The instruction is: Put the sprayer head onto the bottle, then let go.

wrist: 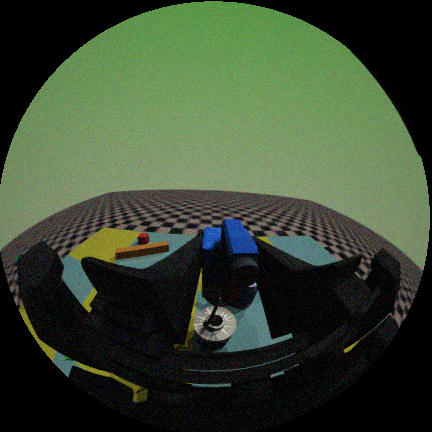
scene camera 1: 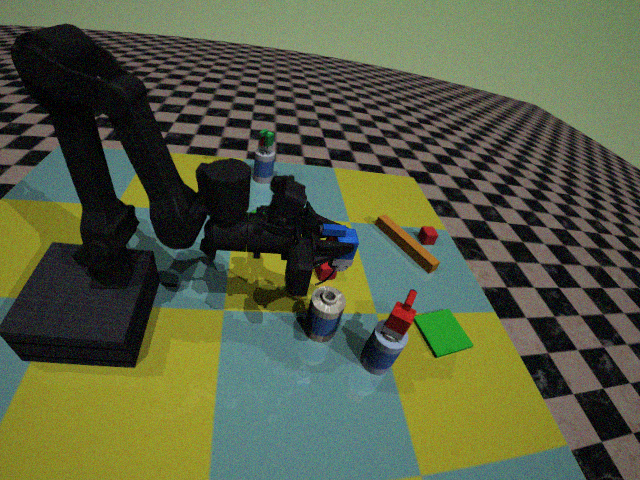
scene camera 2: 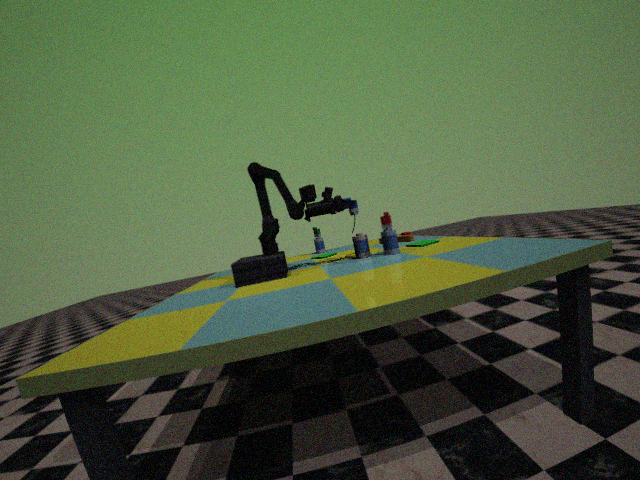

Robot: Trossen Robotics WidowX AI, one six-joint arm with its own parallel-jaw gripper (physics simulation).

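Observation:
The blue sprayer head has a thin dark tube hanging down from it. My gripper is shut on the sprayer head and holds it above the table, higher than the open bottle. The open bottle stands upright, white with a blue band and a round mouth on top. In scene camera 2 the tube's lower end is close above the bottle's top, a little left of its middle. In the wrist view the tube crosses the mouth, its end towards the left.
A bottle with a red head stands beside the open bottle. A bottle with a green head stands farther back. Red cubes, an orange bar and green pads lie on the table.

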